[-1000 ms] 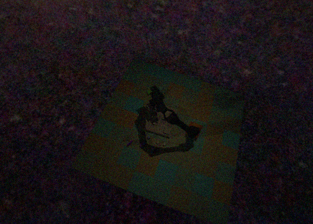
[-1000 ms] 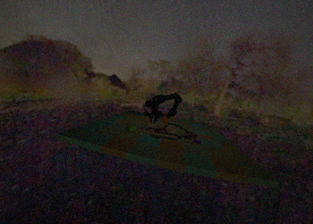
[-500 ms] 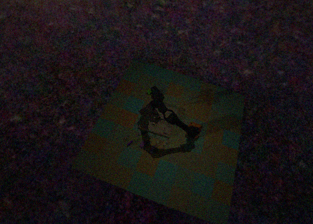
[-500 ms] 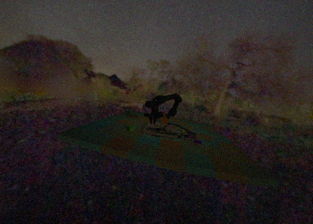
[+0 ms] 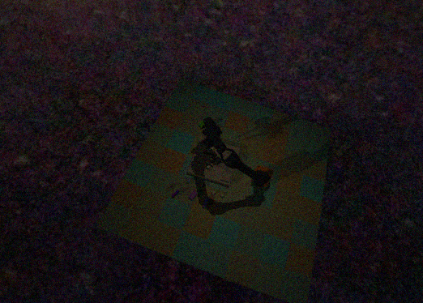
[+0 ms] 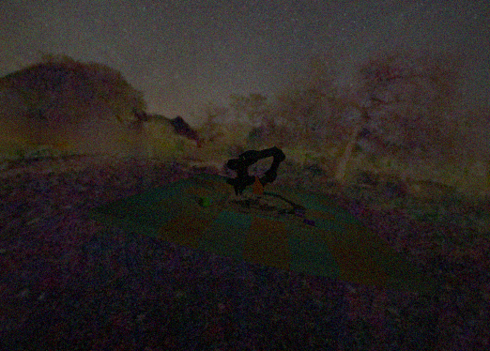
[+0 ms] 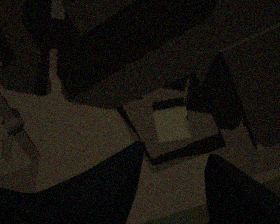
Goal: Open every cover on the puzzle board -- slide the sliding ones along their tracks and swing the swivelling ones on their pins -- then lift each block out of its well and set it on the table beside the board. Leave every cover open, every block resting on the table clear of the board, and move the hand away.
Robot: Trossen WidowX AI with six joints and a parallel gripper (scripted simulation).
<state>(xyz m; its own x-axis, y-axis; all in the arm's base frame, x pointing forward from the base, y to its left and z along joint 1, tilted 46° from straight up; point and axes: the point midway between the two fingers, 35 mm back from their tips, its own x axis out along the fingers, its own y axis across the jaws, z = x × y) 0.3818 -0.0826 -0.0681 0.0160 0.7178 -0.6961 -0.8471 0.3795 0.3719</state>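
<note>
My gripper tip is now 50 mm short of the cyan block, 170 mm to the left of it and 50 mm above it. From my gripper tip the other things lie so: green block (130 mm ahead, 160 mm to the right, 40 mm below).
</note>
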